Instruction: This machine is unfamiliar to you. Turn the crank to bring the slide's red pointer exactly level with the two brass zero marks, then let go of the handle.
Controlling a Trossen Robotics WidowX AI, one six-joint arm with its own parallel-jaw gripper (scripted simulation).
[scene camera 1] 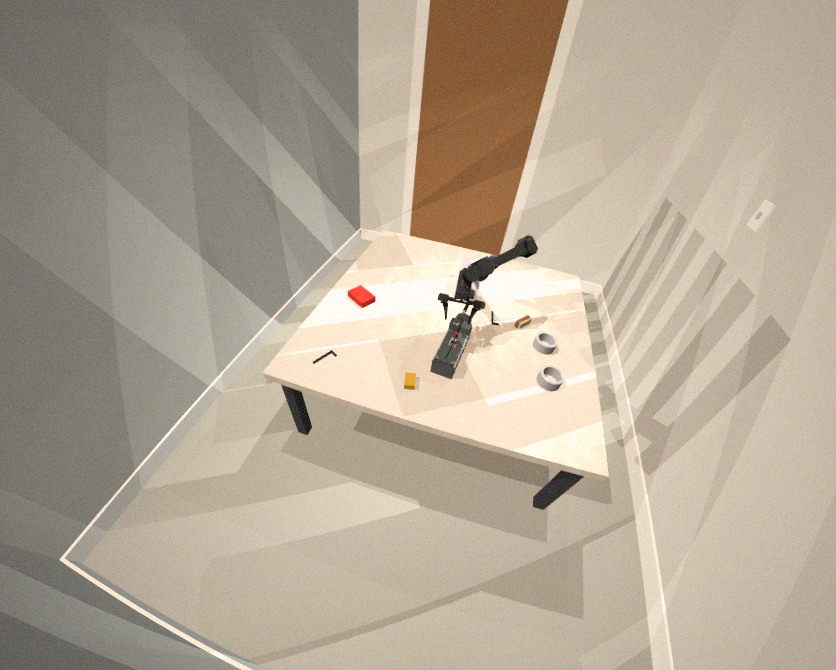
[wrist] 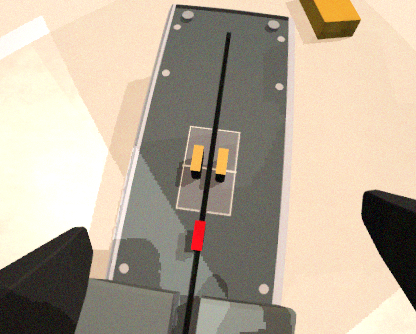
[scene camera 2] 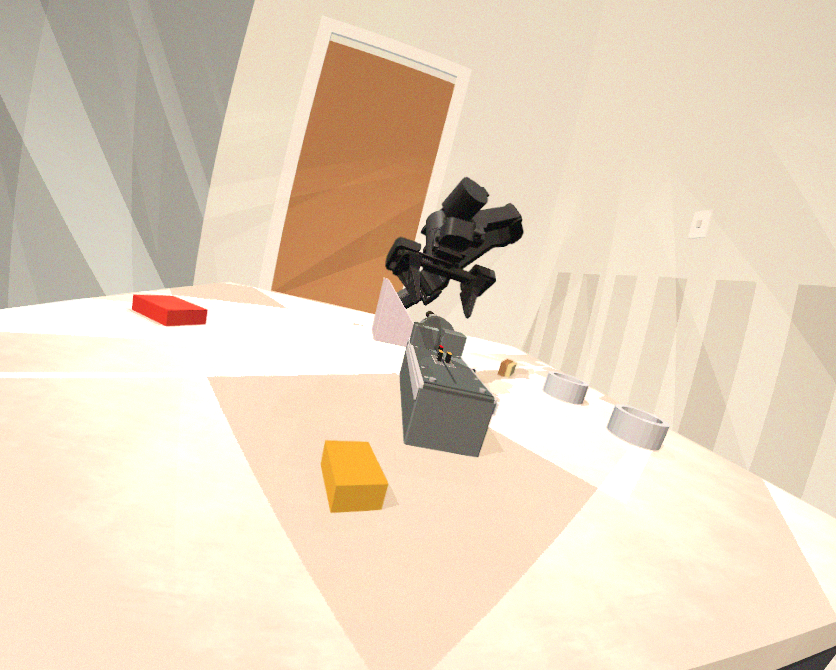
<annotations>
same spot on grey slide machine: (wrist: pixel 214 142) = (scene camera 1: pixel 451 346)
</annotations>
